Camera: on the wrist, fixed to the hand. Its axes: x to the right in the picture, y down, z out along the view.
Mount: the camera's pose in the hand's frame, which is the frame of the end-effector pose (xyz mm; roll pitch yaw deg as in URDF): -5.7 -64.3 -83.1 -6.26 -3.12 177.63
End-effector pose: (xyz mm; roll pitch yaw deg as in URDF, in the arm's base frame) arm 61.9 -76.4 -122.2 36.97 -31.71 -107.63
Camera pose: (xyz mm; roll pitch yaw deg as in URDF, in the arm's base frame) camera 45.3 -124.0 -214.6 -43.30 27.79 72.35
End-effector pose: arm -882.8 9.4 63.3 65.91 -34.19 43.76
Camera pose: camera -882.9 78.0 -16.5 -71.06 30.74 -134.05
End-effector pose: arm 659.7 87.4 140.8 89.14 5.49 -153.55
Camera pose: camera 707.0 19.2 76.1 -95.83 -7.90 29.56
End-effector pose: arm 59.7 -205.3 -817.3 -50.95 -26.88 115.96
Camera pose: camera 155.9 -162.9 -822.0 42.65 26.68 -68.42
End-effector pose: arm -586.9 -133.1 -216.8 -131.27 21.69 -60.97
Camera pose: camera -588.5 -171.5 -118.9 125.22 -17.85 118.21
